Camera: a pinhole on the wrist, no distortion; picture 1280 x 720 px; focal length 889.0 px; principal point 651.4 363.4 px. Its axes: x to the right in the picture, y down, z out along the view. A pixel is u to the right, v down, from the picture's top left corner.
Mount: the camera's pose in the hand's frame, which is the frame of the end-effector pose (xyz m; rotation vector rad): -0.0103 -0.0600 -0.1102 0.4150 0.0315 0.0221
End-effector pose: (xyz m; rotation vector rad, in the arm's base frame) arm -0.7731 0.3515 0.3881 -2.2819 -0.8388 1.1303
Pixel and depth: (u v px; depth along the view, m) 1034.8 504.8 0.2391
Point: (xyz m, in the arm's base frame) -0.8620 0.5209 0.3405
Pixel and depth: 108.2 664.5 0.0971
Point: -0.8220 0.3547 0.4723
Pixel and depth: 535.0 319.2 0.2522
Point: -0.9399 0.4663 0.4510
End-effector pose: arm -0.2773 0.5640 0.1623 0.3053 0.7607 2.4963
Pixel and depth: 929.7 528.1 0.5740
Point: -0.2017 1.0056 0.4369
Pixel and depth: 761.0 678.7 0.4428
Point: -0.1637 0.8241 0.4045
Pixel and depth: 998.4 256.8 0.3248
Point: -0.2371 0.8680 0.1804
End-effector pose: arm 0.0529 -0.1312 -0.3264 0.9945 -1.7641 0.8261
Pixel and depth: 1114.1 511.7 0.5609
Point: -0.0197 -0.6673 -0.1796
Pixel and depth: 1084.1 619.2 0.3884
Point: -0.0089 -0.4745 -0.2380
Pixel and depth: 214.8 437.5 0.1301
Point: 0.1572 -0.1717 -0.3850
